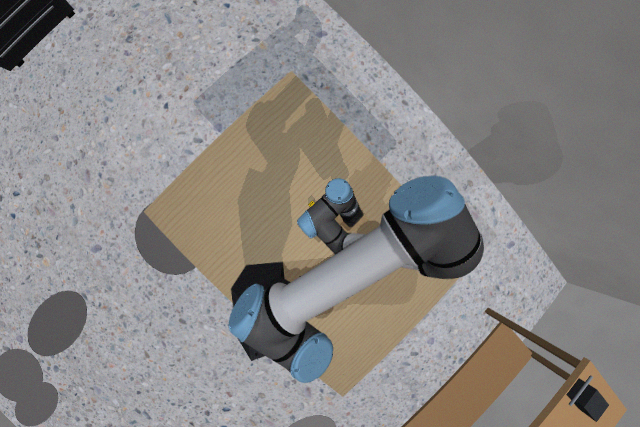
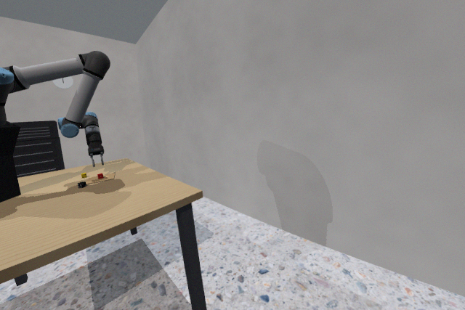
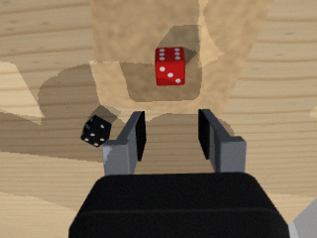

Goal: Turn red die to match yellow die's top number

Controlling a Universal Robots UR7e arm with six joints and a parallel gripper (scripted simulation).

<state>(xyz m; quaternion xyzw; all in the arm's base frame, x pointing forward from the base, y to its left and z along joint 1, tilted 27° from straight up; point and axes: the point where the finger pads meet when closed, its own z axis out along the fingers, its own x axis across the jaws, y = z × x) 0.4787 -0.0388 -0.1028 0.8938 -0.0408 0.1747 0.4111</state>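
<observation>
The red die lies 10 mm to the right of my hand and 80 mm below it. Also, from my hand: black die: 90 mm behind, 90 mm to the right, 80 mm below; then tan mat: 10 mm to the right, 100 mm below; then yellow die: 70 mm behind, 140 mm to the left, 80 mm below.
</observation>
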